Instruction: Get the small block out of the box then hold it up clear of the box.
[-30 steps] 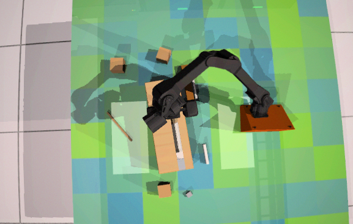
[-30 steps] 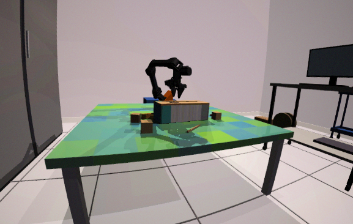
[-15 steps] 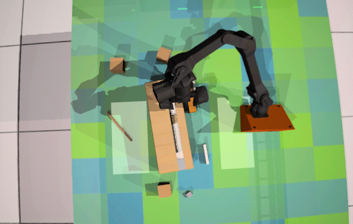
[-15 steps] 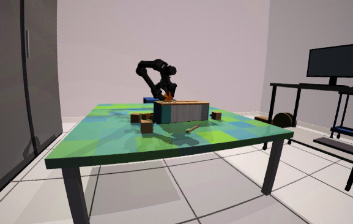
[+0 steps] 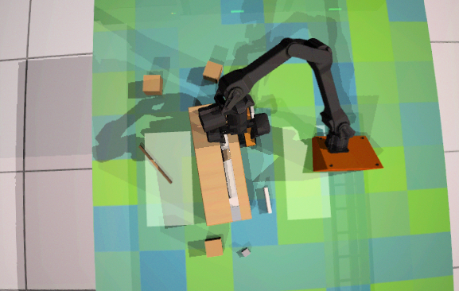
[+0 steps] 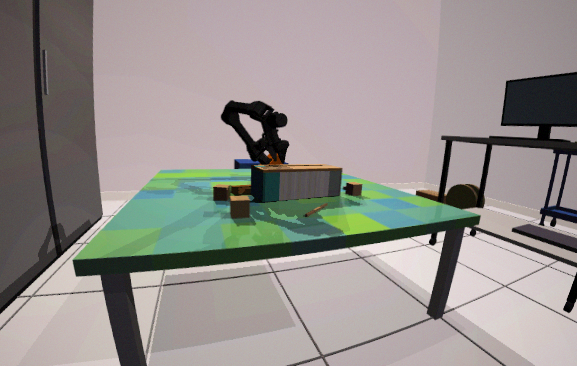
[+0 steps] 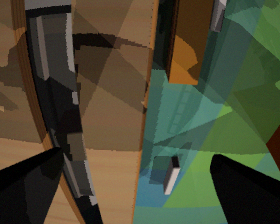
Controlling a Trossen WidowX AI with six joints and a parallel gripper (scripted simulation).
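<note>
Right now my gripper tip is 40 mm short of the tan block, 40 mm to the right of it and 50 mm above it. Round my gripper tip: thin stick 290 mm ahead, 50 mm to the left, 140 mm below; then box 30 mm ahead, 60 mm to the left, 80 mm below; then orange bar 40 mm behind, 100 mm to the right, 120 mm below.
</note>
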